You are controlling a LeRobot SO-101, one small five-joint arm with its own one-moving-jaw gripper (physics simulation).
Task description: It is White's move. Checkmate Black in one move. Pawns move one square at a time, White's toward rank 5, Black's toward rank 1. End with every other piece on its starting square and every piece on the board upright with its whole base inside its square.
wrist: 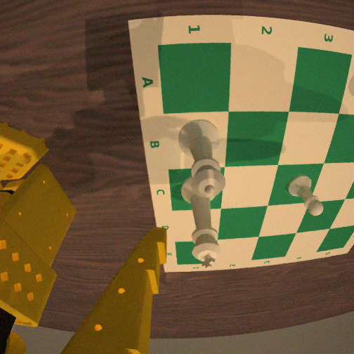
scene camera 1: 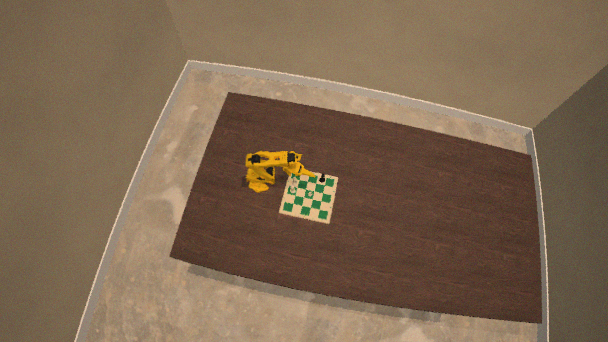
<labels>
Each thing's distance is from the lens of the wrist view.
white pawn (wrist: 299,186): 0.17 m
white king (wrist: 206,248): 0.11 m
The marked spots on the white king and the white pawn are 0.09 m apart.
</labels>
